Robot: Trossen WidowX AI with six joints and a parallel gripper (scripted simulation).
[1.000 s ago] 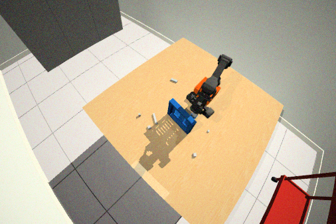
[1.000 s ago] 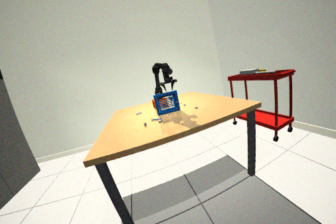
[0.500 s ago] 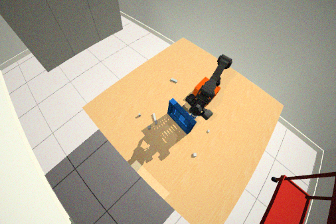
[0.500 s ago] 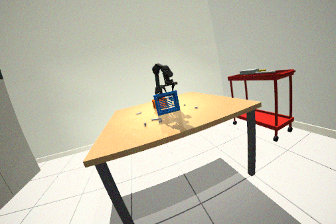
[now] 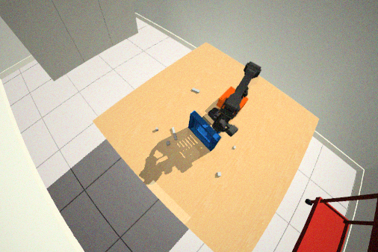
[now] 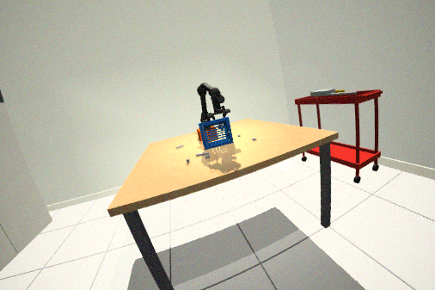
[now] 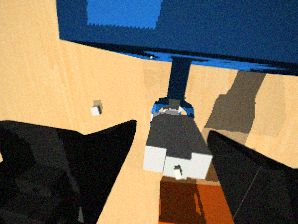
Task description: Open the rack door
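Right now my gripper tip is 30 mm above the handle and 10 mm past it. From my gripper tip the other things lie so: grey bar: 210 mm to the right, 170 mm ahead, 140 mm below.
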